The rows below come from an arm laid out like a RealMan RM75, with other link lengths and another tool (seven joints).
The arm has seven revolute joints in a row. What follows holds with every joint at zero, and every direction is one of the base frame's.
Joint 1 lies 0.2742 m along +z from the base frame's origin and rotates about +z.
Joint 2 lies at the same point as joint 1 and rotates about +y.
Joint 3 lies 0.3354 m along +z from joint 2 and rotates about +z.
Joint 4 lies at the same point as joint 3 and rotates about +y.
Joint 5 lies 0.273 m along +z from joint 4 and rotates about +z.
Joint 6 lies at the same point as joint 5 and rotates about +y.
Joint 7 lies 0.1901 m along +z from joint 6 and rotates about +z.
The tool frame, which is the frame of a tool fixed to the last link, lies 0.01 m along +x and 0.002 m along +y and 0.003 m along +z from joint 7; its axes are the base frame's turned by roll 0, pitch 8.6 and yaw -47.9 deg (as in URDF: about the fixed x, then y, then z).
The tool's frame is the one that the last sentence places.
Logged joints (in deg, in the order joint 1, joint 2, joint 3, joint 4, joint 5, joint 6, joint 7), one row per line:
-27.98, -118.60, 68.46, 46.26, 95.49, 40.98, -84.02
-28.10, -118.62, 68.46, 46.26, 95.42, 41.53, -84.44
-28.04, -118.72, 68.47, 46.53, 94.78, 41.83, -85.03
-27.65, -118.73, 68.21, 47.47, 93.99, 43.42, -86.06
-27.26, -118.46, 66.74, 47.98, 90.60, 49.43, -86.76
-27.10, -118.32, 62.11, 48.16, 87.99, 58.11, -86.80
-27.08, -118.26, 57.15, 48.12, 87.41, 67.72, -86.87
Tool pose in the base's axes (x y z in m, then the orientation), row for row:
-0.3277, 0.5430, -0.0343, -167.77, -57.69, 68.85
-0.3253, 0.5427, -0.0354, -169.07, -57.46, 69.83
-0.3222, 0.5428, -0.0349, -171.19, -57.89, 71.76
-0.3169, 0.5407, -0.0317, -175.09, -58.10, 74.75
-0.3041, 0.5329, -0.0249, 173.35, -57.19, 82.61
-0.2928, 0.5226, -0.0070, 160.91, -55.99, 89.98
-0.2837, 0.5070, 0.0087, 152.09, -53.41, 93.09
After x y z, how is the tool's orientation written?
As angles about the fixed x, y, z axes (roll, pitch, yaw), in degrees.
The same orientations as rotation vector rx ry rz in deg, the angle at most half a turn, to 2 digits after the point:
-102.40, -79.44, -50.94
-102.72, -80.02, -51.33
-102.31, -80.86, -52.50
-102.41, -82.16, -54.52
-104.12, -85.81, -60.39
-106.10, -88.66, -68.15
-109.97, -90.40, -74.36

